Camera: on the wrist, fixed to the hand. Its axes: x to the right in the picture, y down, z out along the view.
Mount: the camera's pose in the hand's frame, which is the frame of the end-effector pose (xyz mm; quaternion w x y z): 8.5 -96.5 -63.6 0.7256 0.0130 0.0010 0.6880
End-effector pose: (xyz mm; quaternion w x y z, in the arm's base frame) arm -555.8 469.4 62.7 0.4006 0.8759 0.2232 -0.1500
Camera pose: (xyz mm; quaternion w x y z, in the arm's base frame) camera -592.5 576.5 38.0 0.3823 0.7945 -0.4422 0.1647
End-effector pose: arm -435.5 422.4 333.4 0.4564 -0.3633 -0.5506 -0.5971
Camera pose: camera -525.0 356.0 301.7 0.7472 -0.6359 -0.1569 -0.1125
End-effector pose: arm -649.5 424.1 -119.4 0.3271 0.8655 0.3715 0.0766
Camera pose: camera -724.6 511.6 -131.2 0.1730 0.8878 -0.3246 0.2767
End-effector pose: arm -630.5 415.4 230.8 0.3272 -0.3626 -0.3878 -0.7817
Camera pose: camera -731.4 406.6 174.4 0.7803 -0.5249 -0.0418 -0.3374
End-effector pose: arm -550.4 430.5 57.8 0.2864 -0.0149 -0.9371 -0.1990
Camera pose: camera -537.4 316.7 75.4 0.3459 -0.6516 -0.6720 0.0648
